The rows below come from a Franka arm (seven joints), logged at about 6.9 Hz.
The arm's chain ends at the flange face. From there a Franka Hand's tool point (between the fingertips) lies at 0.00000 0.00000 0.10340 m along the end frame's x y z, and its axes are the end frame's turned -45 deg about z.
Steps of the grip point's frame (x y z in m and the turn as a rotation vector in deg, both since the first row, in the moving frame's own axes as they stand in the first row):
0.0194 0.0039 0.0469 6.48 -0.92 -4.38
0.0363 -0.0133 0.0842 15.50 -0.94 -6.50
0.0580 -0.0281 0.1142 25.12 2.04 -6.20
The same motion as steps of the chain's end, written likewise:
0.0262 -0.0042 0.0476 3.93 -5.23 -4.38
0.0380 -0.0179 0.0880 10.30 -11.62 -6.50
0.0514 -0.0290 0.1240 19.21 -16.32 -6.20

